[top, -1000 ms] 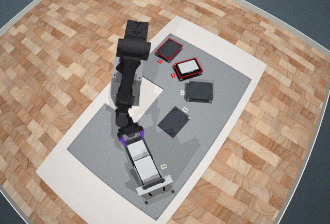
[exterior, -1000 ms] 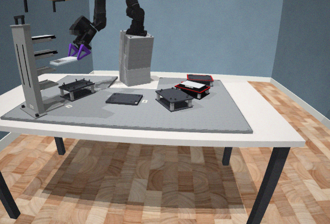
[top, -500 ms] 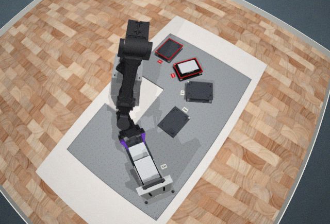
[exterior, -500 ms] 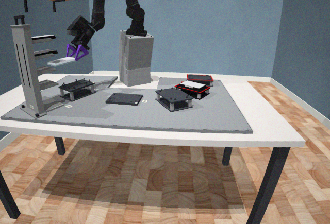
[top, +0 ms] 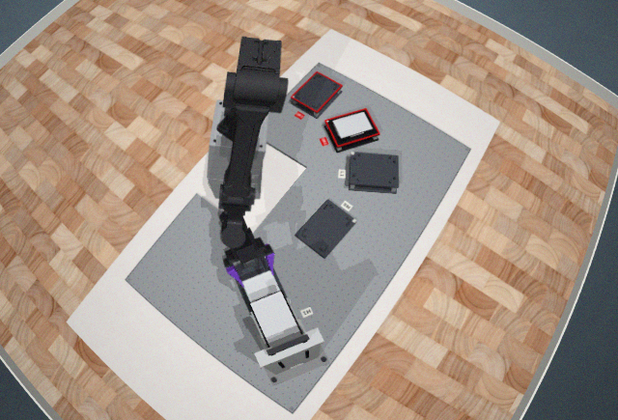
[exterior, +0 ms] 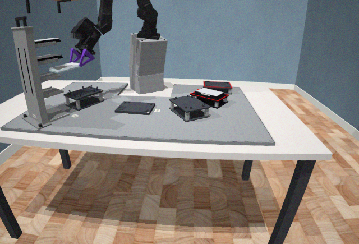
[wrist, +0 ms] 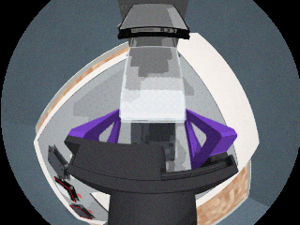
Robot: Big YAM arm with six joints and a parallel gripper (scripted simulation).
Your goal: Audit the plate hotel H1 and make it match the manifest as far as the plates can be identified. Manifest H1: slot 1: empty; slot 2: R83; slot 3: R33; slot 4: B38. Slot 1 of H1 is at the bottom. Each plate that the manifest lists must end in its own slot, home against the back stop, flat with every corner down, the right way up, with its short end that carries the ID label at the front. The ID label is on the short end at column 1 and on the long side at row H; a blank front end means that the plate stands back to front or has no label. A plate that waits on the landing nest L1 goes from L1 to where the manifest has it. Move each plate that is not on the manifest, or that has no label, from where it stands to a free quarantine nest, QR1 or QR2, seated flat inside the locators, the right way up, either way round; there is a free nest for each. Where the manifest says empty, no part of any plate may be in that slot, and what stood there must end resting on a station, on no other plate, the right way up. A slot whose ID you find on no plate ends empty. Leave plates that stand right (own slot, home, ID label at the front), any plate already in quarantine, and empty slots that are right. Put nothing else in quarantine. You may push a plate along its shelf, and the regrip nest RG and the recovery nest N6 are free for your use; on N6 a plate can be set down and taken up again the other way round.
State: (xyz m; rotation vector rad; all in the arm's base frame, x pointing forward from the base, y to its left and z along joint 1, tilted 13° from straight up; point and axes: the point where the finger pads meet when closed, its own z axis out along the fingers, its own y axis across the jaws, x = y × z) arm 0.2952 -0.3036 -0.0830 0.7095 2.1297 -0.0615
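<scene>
Now: hand 50 mm short of the white plate, 30 mm to the left of it and 10 mm above it. The rest, counted from my hand: plate hotel H1: 200 mm ahead, 120 mm to the right, 10 mm below; then regrip nest RG: 20 mm behind, 10 mm to the left, 150 mm below; then flat pad N6: 30 mm ahead, 290 mm to the left, 200 mm below.
</scene>
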